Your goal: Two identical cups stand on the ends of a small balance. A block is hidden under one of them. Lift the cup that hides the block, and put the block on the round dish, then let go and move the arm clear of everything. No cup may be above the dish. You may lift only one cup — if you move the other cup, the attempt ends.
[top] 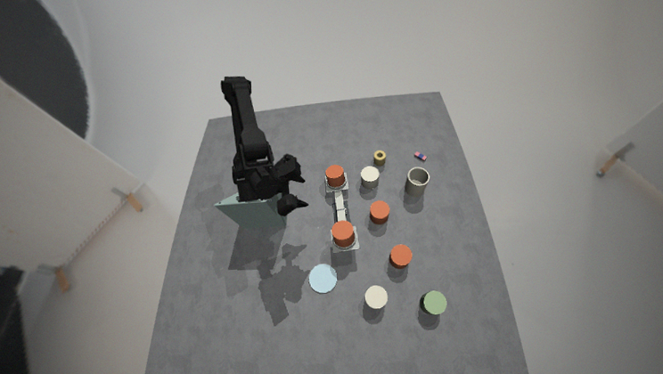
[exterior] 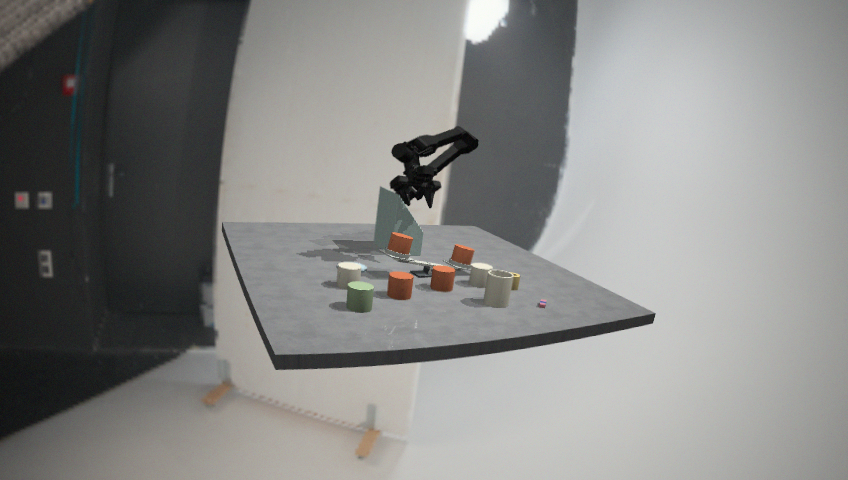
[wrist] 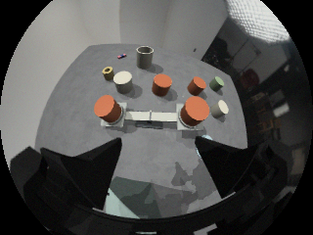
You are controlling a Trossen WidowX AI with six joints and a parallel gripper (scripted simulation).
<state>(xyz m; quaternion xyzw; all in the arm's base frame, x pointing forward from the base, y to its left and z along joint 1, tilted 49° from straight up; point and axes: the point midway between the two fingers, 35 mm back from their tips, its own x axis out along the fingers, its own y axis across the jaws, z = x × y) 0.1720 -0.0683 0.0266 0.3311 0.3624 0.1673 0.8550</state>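
The orange cup lies 150 mm to the left of my gripper tip, 150 mm below it and 100 mm ahead of it. The rest, counted from my gripper tip: pale green block (170 mm below, 130 mm to the left, 100 mm ahead); yellow ring (290 mm ahead, 210 mm to the left, 190 mm below); pale blue round dish (240 mm to the right, 210 mm below, 10 mm behind).
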